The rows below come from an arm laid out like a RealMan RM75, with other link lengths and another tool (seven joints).
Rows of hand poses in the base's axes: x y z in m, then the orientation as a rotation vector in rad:
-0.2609, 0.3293, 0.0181, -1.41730, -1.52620, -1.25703
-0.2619, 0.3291, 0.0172, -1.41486, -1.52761, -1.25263
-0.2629, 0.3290, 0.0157, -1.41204, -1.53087, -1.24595
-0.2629, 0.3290, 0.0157, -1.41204, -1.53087, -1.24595
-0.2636, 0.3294, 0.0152, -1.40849, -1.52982, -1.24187
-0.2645, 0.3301, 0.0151, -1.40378, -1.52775, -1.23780
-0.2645, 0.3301, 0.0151, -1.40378, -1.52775, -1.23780
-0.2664, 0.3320, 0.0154, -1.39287, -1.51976, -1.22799
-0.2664, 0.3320, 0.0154, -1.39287, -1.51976, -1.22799
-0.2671, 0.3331, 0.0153, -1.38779, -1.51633, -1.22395
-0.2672, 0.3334, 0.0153, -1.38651, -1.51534, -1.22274
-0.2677, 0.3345, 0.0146, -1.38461, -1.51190, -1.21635
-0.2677, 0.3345, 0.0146, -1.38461, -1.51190, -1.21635
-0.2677, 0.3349, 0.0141, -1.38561, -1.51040, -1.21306
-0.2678, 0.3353, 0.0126, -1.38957, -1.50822, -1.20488
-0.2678, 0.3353, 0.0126, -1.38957, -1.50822, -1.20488
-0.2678, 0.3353, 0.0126, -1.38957, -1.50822, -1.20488
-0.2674, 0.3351, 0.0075, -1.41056, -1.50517, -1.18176
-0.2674, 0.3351, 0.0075, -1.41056, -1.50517, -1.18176
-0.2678, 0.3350, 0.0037, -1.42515, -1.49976, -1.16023
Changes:
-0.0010, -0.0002, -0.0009, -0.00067, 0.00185, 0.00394
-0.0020, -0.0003, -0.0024, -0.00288, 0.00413, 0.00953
-0.0020, -0.0003, -0.0024, -0.00288, 0.00413, 0.00953
-0.0027, 0.0001, -0.0029, -0.00135, 0.00702, 0.01363
-0.0036, 0.0008, -0.0030, 0.00145, 0.01035, 0.01832
-0.0036, 0.0008, -0.0030, 0.00145, 0.01035, 0.01832
-0.0055, 0.0027, -0.0027, 0.00987, 0.02008, 0.02879
-0.0055, 0.0027, -0.0027, 0.00987, 0.02008, 0.02879
-0.0062, 0.0038, -0.0028, 0.01372, 0.02410, 0.03348
-0.0063, 0.0041, -0.0028, 0.01473, 0.02531, 0.03473
-0.0068, 0.0052, -0.0035, 0.01638, 0.03124, 0.03835
-0.0068, 0.0052, -0.0035, 0.01638, 0.03124, 0.03835
-0.0068, 0.0056, -0.0040, 0.01603, 0.03436, 0.03892
-0.0069, 0.0060, -0.0055, 0.01339, 0.04142, 0.03961
-0.0069, 0.0060, -0.0055, 0.01339, 0.04142, 0.03961
-0.0069, 0.0060, -0.0055, 0.01339, 0.04142, 0.03961
-0.0065, 0.0058, -0.0106, -0.00127, 0.06059, 0.03538
-0.0065, 0.0058, -0.0106, -0.00127, 0.06059, 0.03538
-0.0069, 0.0057, -0.0144, -0.01086, 0.07925, 0.03422

